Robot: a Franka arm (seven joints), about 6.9 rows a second.
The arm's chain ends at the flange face. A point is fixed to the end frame.
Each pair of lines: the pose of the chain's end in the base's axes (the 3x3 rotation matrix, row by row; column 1 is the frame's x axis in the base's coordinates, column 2 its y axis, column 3 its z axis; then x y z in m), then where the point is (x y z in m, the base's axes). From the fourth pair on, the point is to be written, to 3 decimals.
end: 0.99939, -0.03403, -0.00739; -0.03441, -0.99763, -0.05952; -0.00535, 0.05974, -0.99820; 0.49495, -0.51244, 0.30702
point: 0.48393 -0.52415 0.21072
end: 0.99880, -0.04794, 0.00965; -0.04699, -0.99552, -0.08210; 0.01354, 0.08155, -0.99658; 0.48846, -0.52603, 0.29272
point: 0.47901 -0.53978 0.19653
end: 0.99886, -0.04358, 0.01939; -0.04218, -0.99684, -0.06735; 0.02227, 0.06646, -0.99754; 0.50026, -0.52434, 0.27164
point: 0.49178 -0.53672 0.17517
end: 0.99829, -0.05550, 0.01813; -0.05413, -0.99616, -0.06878; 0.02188, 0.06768, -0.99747; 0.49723, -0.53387, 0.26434
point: 0.489 -0.546 0.168
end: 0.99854, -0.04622, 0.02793; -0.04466, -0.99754, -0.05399; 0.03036, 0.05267, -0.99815; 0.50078, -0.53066, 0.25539
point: 0.493 -0.542 0.159
